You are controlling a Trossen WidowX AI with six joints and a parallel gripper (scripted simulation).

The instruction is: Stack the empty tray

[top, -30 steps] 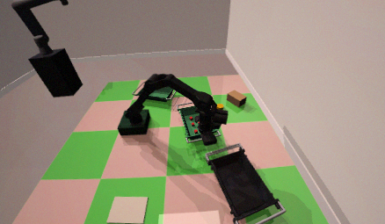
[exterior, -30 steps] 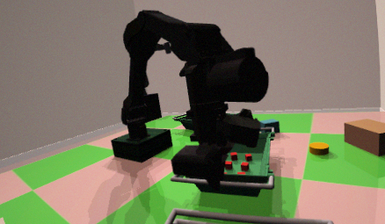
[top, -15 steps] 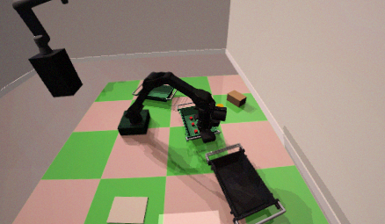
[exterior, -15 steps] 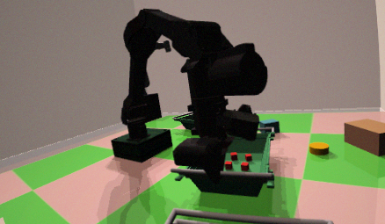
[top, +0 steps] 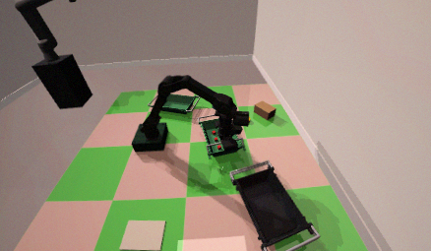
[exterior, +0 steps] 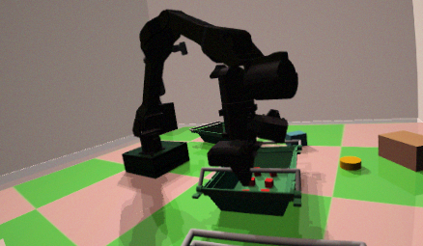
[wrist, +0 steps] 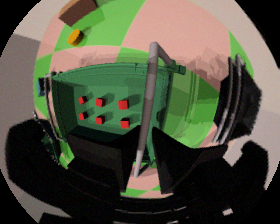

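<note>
Now: gripper tip 47 cm to the right of the green tray, 30 cm past it and 2 cm above it. Round my gripper tip: blue block 43 cm to the left, 4 cm below; brown box 31 cm to the left, 31 cm ahead, 3 cm below; orange disc 25 cm to the left, 17 cm ahead, 5 cm below.
</note>
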